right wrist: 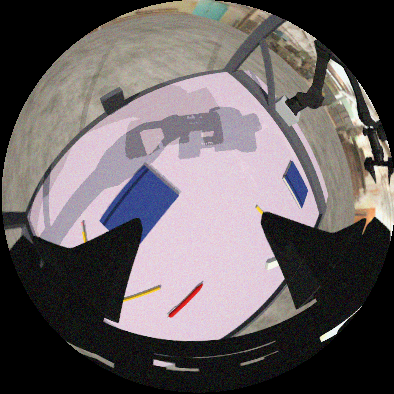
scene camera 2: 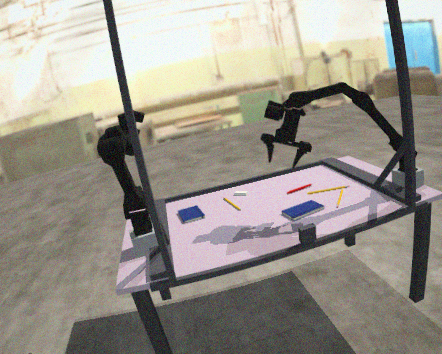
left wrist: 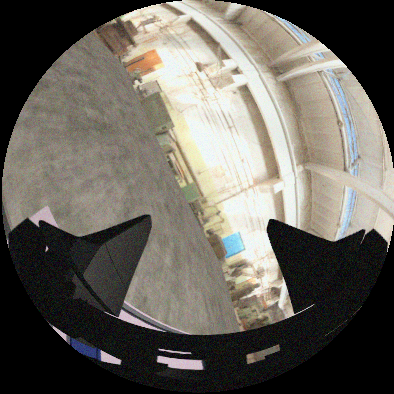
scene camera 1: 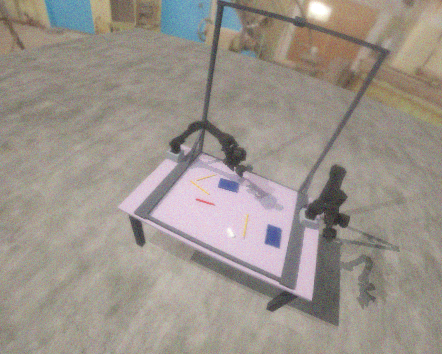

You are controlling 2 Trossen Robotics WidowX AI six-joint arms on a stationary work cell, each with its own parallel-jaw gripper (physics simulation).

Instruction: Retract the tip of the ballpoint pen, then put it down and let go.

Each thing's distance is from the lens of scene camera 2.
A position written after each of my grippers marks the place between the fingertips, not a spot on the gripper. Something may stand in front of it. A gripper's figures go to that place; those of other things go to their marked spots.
my right gripper (scene camera 2: 281, 165): 129 cm
tall gantry post (scene camera 2: 111, 23): 91 cm
